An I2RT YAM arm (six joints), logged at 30 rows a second.
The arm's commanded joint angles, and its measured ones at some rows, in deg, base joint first. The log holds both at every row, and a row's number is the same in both.
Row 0, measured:
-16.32, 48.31, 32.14, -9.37, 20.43, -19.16
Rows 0 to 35, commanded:
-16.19, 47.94, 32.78, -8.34, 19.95, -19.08
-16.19, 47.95, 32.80, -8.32, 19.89, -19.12
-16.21, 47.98, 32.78, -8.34, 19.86, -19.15
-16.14, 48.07, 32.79, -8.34, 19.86, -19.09
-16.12, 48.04, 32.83, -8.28, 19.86, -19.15
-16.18, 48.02, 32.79, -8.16, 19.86, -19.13
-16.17, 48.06, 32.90, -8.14, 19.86, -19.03
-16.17, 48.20, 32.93, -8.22, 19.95, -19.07
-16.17, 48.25, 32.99, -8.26, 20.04, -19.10
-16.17, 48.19, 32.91, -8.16, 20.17, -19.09
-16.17, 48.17, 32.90, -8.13, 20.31, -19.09
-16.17, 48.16, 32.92, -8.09, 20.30, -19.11
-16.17, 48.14, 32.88, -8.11, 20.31, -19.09
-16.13, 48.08, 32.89, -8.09, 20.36, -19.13
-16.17, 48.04, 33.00, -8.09, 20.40, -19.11
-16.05, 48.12, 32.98, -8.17, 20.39, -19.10
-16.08, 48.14, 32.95, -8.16, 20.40, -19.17
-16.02, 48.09, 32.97, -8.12, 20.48, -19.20
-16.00, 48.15, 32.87, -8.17, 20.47, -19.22
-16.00, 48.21, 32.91, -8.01, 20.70, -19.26
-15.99, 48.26, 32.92, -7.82, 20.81, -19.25
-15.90, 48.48, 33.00, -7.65, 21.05, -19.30
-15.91, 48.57, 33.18, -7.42, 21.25, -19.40
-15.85, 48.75, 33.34, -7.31, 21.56, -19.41
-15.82, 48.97, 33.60, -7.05, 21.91, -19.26
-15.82, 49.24, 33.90, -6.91, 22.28, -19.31
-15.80, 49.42, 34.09, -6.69, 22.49, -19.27
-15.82, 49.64, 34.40, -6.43, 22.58, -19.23
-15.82, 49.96, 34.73, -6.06, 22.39, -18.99
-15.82, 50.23, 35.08, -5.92, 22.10, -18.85
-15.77, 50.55, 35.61, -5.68, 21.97, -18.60
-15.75, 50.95, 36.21, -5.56, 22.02, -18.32
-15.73, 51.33, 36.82, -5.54, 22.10, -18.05
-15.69, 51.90, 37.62, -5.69, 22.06, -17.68
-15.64, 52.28, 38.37, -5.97, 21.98, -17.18
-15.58, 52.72, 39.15, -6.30, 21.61, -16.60
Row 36, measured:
-16.25, 52.12, 35.73, -8.91, 21.45, -18.57
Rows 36 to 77, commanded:
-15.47, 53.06, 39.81, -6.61, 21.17, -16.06
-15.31, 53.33, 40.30, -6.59, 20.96, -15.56
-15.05, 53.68, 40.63, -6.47, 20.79, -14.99
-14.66, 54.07, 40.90, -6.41, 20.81, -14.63
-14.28, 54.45, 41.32, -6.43, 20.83, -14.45
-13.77, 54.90, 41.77, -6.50, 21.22, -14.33
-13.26, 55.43, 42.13, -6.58, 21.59, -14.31
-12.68, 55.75, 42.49, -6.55, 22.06, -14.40
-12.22, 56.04, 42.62, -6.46, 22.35, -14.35
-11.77, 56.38, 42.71, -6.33, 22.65, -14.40
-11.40, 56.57, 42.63, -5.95, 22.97, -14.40
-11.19, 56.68, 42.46, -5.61, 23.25, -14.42
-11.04, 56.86, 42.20, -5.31, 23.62, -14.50
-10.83, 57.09, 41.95, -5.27, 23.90, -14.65
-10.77, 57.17, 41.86, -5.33, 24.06, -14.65
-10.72, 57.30, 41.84, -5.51, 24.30, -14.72
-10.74, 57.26, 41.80, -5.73, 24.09, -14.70
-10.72, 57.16, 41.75, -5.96, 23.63, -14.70
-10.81, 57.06, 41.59, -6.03, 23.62, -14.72
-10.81, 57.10, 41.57, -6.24, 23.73, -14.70
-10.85, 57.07, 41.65, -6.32, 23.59, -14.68
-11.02, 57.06, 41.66, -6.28, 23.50, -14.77
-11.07, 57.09, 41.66, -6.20, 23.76, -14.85
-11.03, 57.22, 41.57, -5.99, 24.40, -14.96
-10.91, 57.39, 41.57, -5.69, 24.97, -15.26
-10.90, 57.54, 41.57, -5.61, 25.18, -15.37
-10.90, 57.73, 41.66, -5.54, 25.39, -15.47
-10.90, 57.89, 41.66, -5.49, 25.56, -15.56
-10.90, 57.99, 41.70, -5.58, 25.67, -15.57
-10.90, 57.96, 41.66, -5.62, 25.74, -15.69
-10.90, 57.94, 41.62, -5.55, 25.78, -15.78
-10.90, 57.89, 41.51, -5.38, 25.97, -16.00
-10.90, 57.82, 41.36, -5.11, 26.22, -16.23
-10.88, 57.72, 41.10, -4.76, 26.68, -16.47
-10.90, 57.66, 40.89, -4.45, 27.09, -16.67
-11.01, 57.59, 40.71, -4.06, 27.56, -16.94
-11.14, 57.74, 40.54, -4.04, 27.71, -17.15
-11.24, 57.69, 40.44, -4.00, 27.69, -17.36
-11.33, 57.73, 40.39, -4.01, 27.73, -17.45
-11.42, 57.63, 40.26, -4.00, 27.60, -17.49
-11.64, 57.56, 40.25, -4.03, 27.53, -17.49
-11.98, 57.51, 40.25, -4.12, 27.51, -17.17
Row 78, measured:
-11.42, 57.82, 40.84, -6.98, 26.35, -16.88
